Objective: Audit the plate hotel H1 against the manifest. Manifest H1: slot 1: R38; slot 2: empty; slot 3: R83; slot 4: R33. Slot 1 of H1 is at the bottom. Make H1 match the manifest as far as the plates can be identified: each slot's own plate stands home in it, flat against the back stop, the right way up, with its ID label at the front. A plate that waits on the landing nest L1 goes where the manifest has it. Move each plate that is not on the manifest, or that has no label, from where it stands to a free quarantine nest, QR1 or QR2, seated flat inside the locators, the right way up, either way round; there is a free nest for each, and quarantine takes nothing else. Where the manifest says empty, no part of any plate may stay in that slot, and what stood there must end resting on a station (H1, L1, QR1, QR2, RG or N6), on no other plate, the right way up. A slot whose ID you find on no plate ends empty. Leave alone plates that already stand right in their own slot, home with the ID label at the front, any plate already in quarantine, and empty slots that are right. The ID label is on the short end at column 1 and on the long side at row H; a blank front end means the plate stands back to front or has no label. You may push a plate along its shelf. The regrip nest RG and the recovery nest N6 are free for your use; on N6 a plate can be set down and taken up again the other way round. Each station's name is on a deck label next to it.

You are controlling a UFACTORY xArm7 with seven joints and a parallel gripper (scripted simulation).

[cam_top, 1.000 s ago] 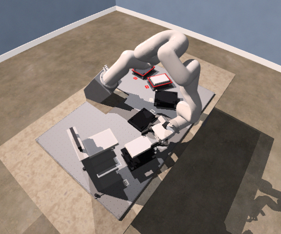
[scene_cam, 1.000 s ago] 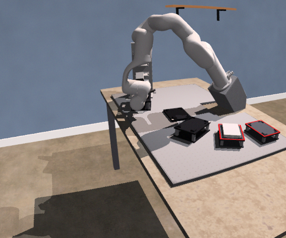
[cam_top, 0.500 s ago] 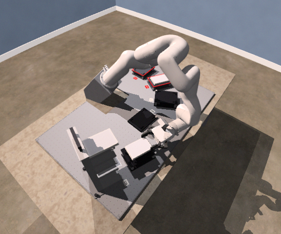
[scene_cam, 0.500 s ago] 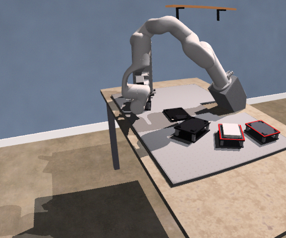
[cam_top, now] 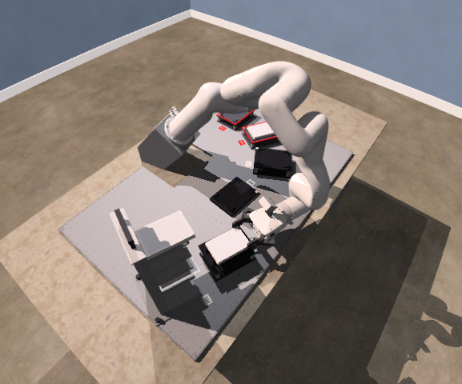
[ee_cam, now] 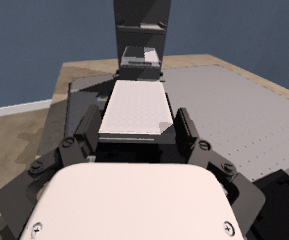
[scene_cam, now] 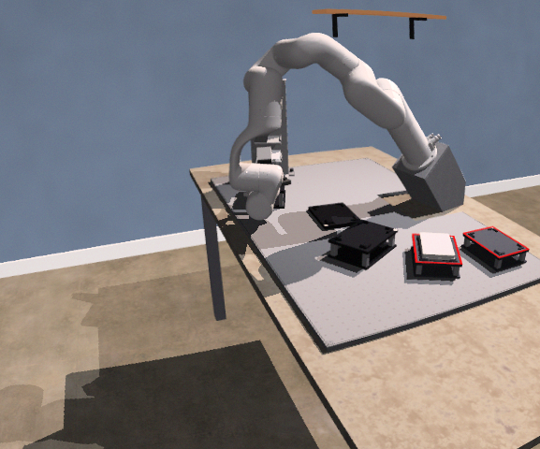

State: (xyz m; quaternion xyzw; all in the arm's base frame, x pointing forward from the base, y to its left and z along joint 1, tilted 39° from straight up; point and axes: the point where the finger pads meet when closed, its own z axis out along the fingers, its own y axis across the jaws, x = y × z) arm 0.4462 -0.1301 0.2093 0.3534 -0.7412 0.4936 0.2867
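Now: hand 50 mm to the right of the RG deck label and 100 mm above it. From my hand the other things lie so: plate hotel H1: 30 mm behind, 320 mm to the right, 90 mm above; then pale plate: 20 mm behind, 240 mm to the right; then H1 deck label: 80 mm ahead, 200 mm to the right, 100 mm below.
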